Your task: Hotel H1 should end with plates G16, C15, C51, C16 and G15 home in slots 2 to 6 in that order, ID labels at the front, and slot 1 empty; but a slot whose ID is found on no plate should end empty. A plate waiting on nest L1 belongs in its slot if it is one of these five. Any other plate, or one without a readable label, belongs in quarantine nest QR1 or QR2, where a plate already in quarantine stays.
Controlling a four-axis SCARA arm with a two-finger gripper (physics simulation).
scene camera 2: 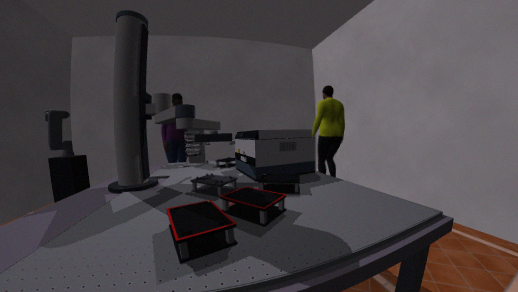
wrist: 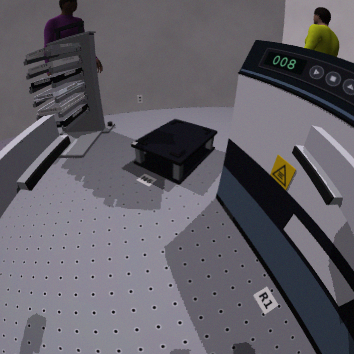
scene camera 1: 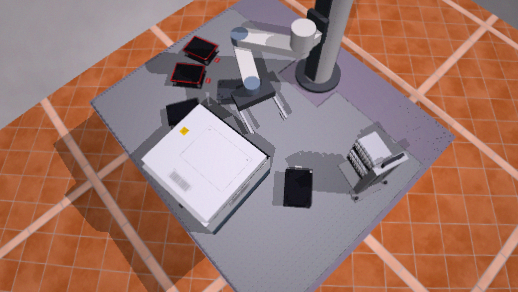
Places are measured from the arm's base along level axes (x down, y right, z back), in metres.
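Pixels of known places: gripper, between the fingertips: [scene camera 2: 221,142] [wrist: 181,125] [scene camera 1: 269,125]; arm's base, origin of its link: [scene camera 2: 134,185] [scene camera 1: 317,74].
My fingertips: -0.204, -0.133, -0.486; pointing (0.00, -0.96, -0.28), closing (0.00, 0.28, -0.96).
Observation:
Ahead of a thing's pixels: the offset from my fingertips to its middle, as dx, dy, dz. "*": to the spot under its first point.
My gripper [scene camera 1: 269,124] [wrist: 181,125] is open and empty, above the table between the large instrument and the arm's column. The hotel @[+0.022, -0.417, +0.193] [scene camera 1: 367,181] [wrist: 91,85] stands across the table, at the upper left of the wrist view. It holds several pale plates @[-0.077, -0.387, +0.212] [scene camera 1: 375,149] @[-0.006, -0.387, +0.212] [wrist: 56,82] on stacked levels; their ID labels are too small to read and I cannot tell exactly which slots are filled. Two red-edged nests @[* +0.142, +0.677, +0.105] [scene camera 1: 201,48] @[* +0.142, +0.586, -0.052] [scene camera 1: 188,73] [scene camera 2: 200,220] [scene camera 2: 253,198] show no plate; their labels are unreadable. A dark grey nest @[+0.161, +0.340, +0.056] [scene camera 1: 226,93] [scene camera 2: 214,180], partly under the gripper, shows no plate. No L1 label is readable.
The white-topped instrument @[+0.064, +0.052, -0.311] [scene camera 1: 205,160] [scene camera 2: 277,150] [wrist: 265,115] displays 008; a label R1 @[* +0.191, +0.080, -0.099] [wrist: 265,300] lies before it. A black nest @[+0.164, -0.258, -0.063] [scene camera 1: 298,187] [wrist: 175,137] labelled N6 stands between instrument and hotel. Another black nest @[+0.164, +0.413, -0.214] [scene camera 1: 181,112] [scene camera 2: 280,184] sits beside the instrument. The column [scene camera 1: 332,45] [scene camera 2: 131,100] rises behind.

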